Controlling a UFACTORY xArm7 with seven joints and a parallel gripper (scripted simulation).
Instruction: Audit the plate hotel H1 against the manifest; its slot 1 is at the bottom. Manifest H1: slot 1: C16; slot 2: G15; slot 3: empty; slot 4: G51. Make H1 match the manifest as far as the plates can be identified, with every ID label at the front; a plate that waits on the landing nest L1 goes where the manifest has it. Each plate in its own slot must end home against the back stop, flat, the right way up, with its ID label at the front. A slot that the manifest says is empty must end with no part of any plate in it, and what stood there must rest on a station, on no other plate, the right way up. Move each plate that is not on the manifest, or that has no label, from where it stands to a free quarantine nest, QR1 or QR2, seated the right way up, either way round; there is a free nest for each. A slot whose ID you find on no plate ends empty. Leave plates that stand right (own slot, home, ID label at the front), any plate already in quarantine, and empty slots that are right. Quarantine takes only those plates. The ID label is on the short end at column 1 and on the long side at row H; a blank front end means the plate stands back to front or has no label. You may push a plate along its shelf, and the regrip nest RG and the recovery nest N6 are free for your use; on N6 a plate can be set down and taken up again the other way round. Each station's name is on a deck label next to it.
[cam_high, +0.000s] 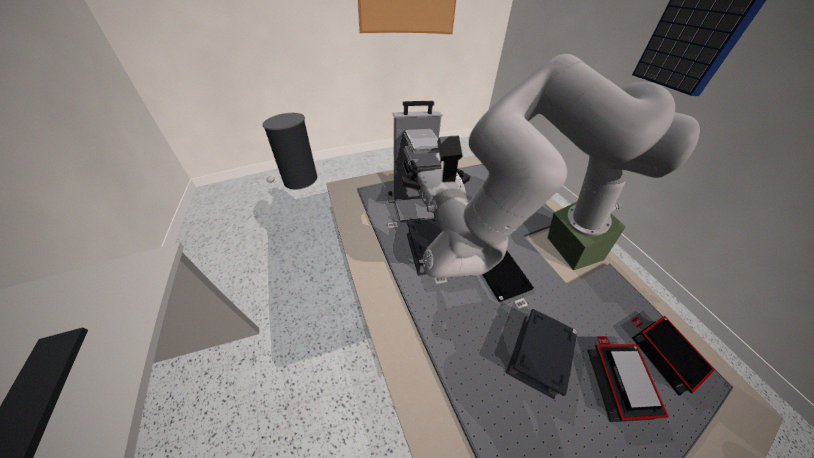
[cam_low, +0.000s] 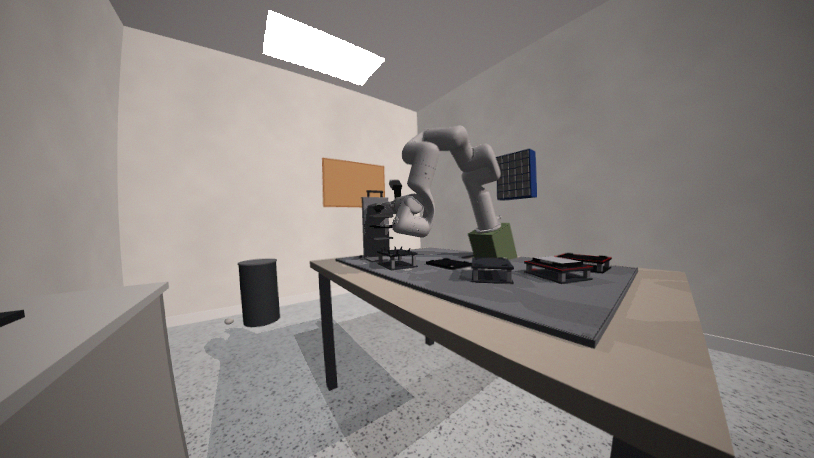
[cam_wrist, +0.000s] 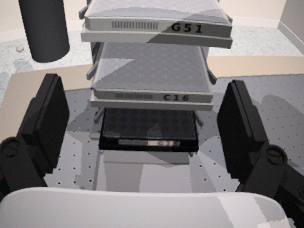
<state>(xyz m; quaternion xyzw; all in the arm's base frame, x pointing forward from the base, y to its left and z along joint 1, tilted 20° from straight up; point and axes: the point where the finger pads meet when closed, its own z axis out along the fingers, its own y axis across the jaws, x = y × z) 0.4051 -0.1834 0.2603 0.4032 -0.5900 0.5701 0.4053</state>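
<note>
The dark plate lies 1 cm behind my hand, 10 cm to the right of it and 8 cm below it. The rest, counted from my hand: red-framed nest: 54 cm behind, 58 cm to the left, 22 cm below; then RG label: 19 cm to the left, 25 cm below; then H1 deck label: 9 cm ahead, 5 cm to the right, 25 cm below.
</note>
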